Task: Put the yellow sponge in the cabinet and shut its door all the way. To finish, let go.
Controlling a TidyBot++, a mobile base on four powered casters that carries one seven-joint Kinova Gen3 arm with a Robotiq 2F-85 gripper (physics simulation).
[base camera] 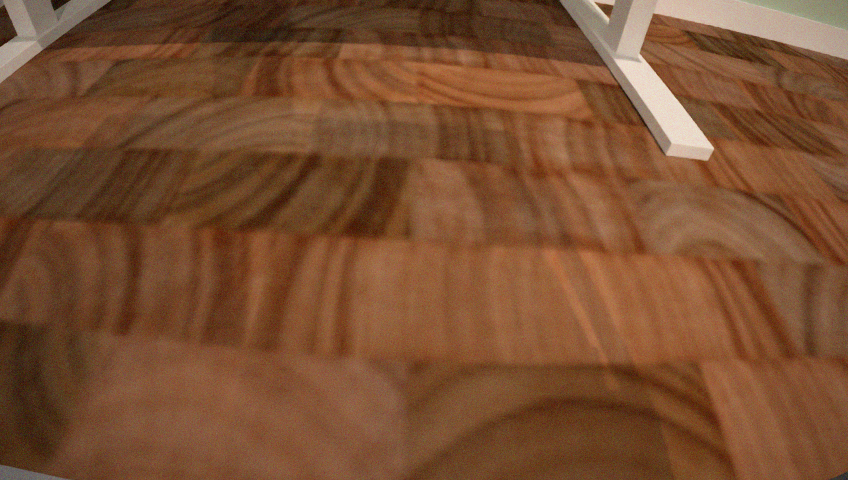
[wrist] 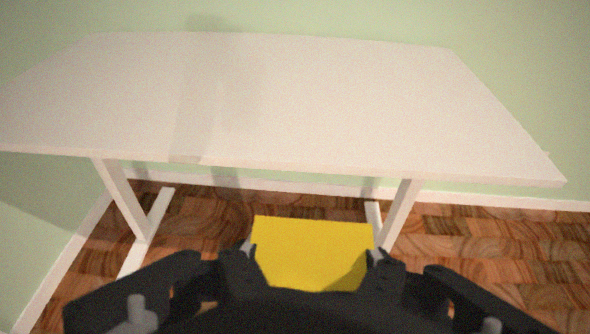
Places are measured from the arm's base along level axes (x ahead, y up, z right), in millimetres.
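Pixels of known places: gripper, between the fingertips: (wrist: pixel 310 251).
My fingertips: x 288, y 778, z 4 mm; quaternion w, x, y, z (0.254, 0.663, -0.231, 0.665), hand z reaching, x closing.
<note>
Behind a point stands the place of what it marks.
The yellow sponge (wrist: pixel 314 252) {x 273, y 802, z 5 mm} is a flat-faced block at the lower middle of the wrist view. My gripper (wrist: pixel 310 251) {x 288, y 778, z 4 mm} is shut on it, with one black finger at its left side and one at its right side. The gripper holds it off the floor, in front of the white table. The lower part of the sponge is hidden behind the gripper's body. The cabinet and its door do not show in either view.
A white table (wrist: pixel 300 105) {x 830, y 553, z -28 mm} stands against a green wall (wrist: pixel 540 65) {x 1424, y 524, z 997 mm}. Its white foot (base camera: pixel 666 107) reaches forward over the wood floor (base camera: pixel 416 285) {x 388, y -397, z 12 mm} at the right of the base view. Another foot (base camera: pixel 23 50) shows at the upper left.
</note>
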